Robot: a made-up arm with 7 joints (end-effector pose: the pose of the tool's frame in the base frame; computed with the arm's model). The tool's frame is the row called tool.
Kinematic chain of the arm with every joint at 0, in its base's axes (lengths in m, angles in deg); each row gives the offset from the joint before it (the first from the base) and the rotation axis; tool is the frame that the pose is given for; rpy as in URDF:
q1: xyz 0.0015 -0.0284 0.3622 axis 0 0.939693 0.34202
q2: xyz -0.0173 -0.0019 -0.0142 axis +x
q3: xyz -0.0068 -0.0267 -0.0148 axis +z
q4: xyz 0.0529 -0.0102 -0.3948 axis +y
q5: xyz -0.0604 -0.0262 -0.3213 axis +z
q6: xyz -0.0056 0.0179 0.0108 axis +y
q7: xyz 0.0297 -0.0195 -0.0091 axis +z
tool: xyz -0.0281 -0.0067 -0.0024 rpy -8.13 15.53 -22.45
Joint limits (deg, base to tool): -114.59..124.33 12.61..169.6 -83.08..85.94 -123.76..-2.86 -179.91..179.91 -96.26..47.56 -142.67..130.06
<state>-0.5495 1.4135 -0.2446 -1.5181 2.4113 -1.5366 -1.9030</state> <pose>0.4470 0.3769 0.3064 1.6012 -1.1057 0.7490</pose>
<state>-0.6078 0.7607 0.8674 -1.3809 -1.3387 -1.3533 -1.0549</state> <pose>0.4127 0.4015 0.3145 -2.3746 0.1305 0.9426</pose>
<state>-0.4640 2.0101 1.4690 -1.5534 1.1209 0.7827 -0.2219</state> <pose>-0.1067 0.2639 0.8471 1.3736 -2.1710 -0.2781</pose>
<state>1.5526 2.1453 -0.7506 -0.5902 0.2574 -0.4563 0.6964</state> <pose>-0.0490 0.6714 0.5340 0.5927 1.3661 -1.1104</pose>
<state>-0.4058 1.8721 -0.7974 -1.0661 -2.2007 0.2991 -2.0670</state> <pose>0.2718 0.6214 0.3205 0.3917 -1.1660 -0.0588</pose>
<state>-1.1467 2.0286 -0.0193 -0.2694 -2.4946 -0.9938 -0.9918</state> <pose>0.0411 0.6345 0.6495 0.8035 1.9190 -2.3356</pose>
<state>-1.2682 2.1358 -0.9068 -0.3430 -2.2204 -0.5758 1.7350</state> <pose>-0.0504 0.6551 0.5978 1.4184 0.6802 -0.1254</pose>
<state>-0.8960 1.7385 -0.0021 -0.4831 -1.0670 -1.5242 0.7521</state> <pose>0.2340 0.6292 0.5346 1.1664 -0.7938 -1.5917</pose>
